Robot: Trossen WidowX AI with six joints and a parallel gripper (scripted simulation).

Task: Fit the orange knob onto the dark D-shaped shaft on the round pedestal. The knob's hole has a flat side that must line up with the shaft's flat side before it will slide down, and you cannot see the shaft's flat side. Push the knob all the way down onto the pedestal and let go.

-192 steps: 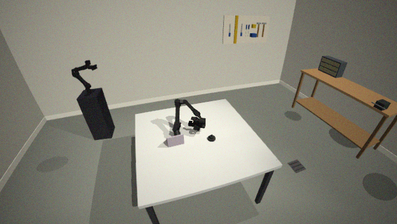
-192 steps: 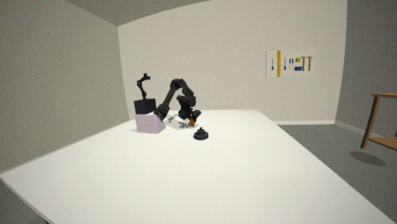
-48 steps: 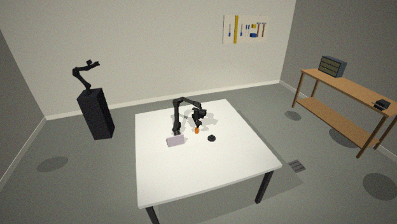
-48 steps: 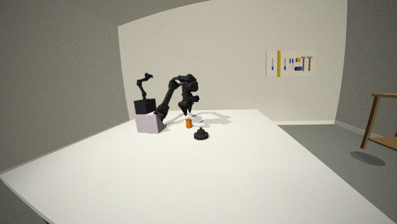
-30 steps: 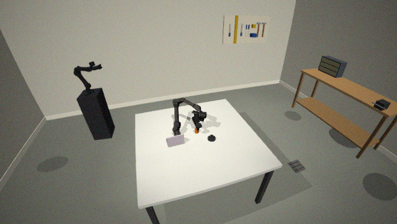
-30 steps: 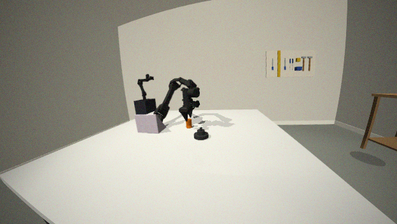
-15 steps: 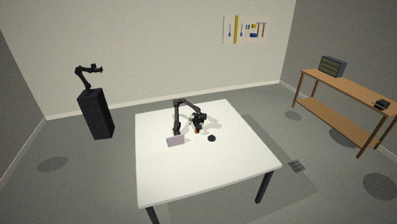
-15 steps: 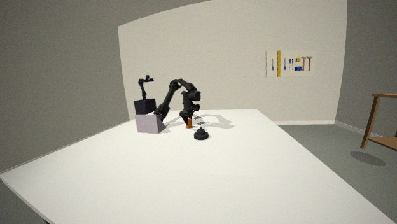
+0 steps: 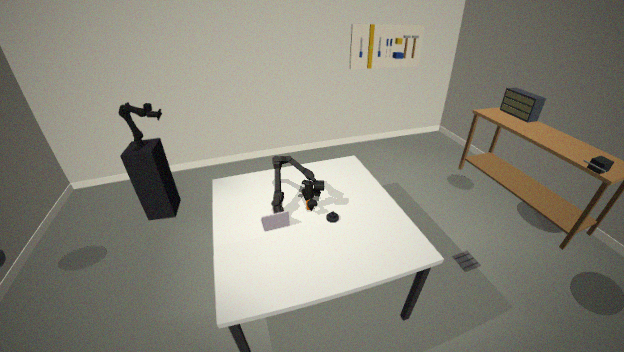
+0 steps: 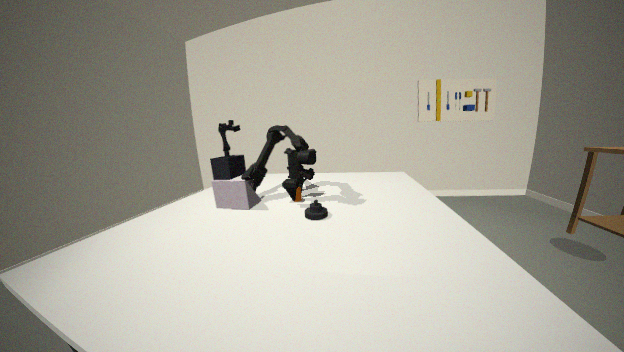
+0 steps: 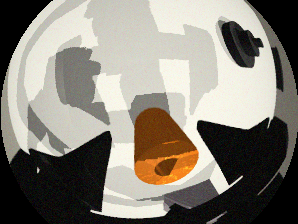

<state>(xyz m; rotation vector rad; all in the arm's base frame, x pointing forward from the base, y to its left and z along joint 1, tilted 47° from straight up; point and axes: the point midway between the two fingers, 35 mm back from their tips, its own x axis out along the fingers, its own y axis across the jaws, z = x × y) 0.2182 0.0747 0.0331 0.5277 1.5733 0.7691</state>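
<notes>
My gripper tip is now 13 cm short of the dark round pedestal, 14 cm to the left of it and 2 cm below it. The rest, counted from my gripper tip: orange knob (2 cm above).
</notes>
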